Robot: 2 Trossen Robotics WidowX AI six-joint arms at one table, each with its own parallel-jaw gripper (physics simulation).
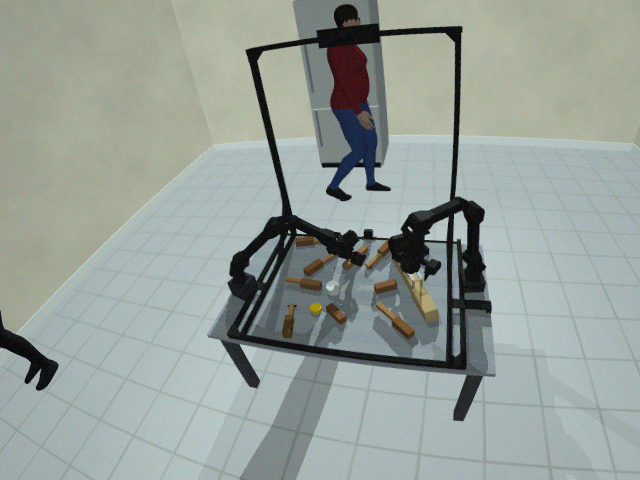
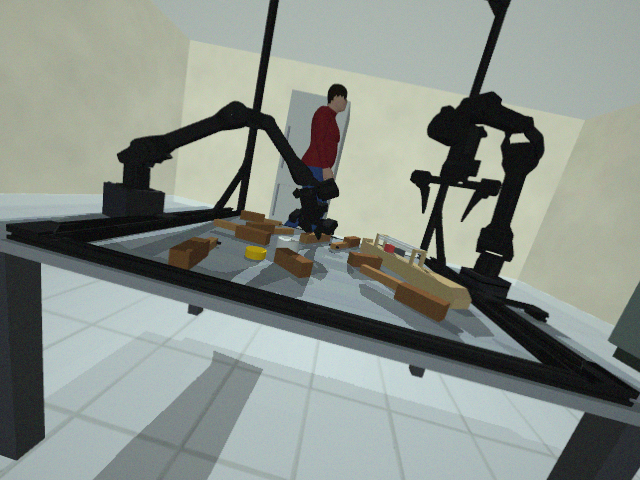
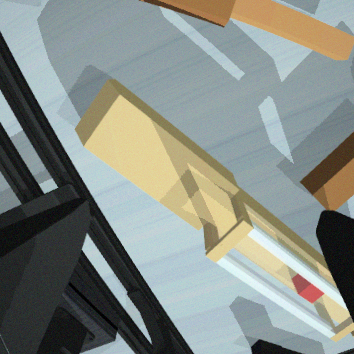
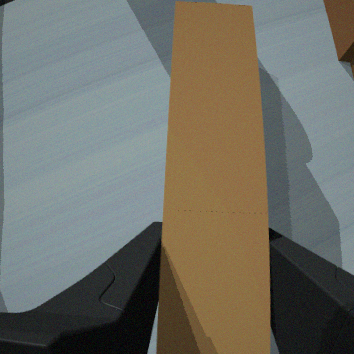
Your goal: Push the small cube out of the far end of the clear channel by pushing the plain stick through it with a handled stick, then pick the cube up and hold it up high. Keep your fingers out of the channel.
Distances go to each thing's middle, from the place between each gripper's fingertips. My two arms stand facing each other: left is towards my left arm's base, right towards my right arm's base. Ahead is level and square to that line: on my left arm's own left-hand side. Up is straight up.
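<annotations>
Counting from my right hand, the tan wooden base (image 1: 427,308) is 30 mm above, 200 mm ahead and 280 mm to the left, while the clear channel (image 3: 265,259) sits 60 mm above, 160 mm ahead and 260 mm to the left. The brown plain stick (image 4: 214,283) is right at my right hand.
As for my left hand, the base is 150 mm below it, 130 mm behind it and 10 mm to the left of it. The channel lies 130 mm below my left hand, 170 mm behind it and 10 mm to the right of it. Compared with the stick, my left gripper is 180 mm above it, 330 mm past it and 260 mm to the left of it.
</annotations>
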